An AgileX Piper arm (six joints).
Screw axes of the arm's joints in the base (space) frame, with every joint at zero. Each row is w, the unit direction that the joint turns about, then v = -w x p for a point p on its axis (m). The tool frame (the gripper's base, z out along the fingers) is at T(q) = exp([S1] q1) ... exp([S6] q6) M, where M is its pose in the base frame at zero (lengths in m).
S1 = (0, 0, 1, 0.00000, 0.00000, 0.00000)
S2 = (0, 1, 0, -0.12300, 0.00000, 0.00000)
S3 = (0, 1, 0, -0.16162, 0.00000, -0.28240)
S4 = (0.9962, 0, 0.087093, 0.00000, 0.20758, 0.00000)
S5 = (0, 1, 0, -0.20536, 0.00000, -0.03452)
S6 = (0.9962, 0, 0.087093, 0.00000, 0.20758, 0.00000)
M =
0.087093 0 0.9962 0.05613
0 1 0 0.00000
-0.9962 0 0.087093 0.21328
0 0 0 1
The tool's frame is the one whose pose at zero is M.
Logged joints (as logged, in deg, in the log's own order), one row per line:
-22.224 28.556 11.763 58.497 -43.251 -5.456
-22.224 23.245 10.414 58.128 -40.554 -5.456
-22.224 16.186 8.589 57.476 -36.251 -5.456
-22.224 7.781 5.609 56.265 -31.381 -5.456
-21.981 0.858 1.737 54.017 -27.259 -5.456
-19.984 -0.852 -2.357 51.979 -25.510 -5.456
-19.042 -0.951 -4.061 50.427 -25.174 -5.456
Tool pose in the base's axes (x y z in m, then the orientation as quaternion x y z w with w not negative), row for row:
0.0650 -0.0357 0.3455 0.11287 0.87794 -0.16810 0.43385
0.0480 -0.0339 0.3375 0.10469 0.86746 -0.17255 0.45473
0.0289 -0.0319 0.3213 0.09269 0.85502 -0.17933 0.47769
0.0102 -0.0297 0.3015 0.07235 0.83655 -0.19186 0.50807
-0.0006 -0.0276 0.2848 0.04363 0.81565 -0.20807 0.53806
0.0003 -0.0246 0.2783 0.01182 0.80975 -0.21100 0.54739
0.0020 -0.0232 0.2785 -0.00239 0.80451 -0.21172 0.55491
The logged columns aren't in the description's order. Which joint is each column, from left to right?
Columns, left to right: q4, q2, q6, q5, q3, q1.
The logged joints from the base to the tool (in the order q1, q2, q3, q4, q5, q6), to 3 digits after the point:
-5.456 28.556 -43.251 -22.224 58.497 11.763
-5.456 23.245 -40.554 -22.224 58.128 10.414
-5.456 16.186 -36.251 -22.224 57.476 8.589
-5.456 7.781 -31.381 -22.224 56.265 5.609
-5.456 0.858 -27.259 -21.981 54.017 1.737
-5.456 -0.852 -25.510 -19.984 51.979 -2.357
-5.456 -0.951 -25.174 -19.042 50.427 -4.061

